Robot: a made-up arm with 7 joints.
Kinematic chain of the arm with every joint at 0, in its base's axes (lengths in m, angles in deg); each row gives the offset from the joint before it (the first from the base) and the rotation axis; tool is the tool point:
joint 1: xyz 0 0 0.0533 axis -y
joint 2: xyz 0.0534 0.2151 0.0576 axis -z
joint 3: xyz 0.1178 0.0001 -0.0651 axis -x
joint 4: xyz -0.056 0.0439 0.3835 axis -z
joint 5: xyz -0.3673 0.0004 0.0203 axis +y
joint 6: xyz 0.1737 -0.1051 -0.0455 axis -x
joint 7: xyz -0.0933 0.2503 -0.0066 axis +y
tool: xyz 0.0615 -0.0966 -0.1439
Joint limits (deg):
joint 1: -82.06..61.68
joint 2: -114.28..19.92
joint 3: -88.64..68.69
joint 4: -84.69..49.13
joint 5: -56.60..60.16
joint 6: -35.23..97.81
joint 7: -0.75..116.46
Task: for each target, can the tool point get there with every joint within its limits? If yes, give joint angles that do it. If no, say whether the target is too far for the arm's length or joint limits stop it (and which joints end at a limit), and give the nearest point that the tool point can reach.
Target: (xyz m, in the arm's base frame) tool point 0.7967 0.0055 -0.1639
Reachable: no: joint limits stop it (at a limit: joint 4, joint 5, joint 6) | nearest point 0.6831 0.0375 -0.1329 | short by 0.122 m
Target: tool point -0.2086 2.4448 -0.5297
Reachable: no: too far | nearest point -0.0612 0.8603 -0.1179 | short by 1.644 m
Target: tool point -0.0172 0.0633 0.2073
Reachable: yes | joints -9.60 -38.35 -14.72 -10.03 -7.82 21.30 17.70
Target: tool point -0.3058 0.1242 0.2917
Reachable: yes | joints 1.53 6.82 -36.20 -12.78 10.68 -20.42 54.63
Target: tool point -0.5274 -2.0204 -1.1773
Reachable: no: too far | nearest point -0.1386 -0.3720 -0.3097 | short by 1.903 m
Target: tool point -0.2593 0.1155 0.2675
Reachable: yes | joints -9.06 -14.83 -19.79 9.63 5.19 39.05 65.97
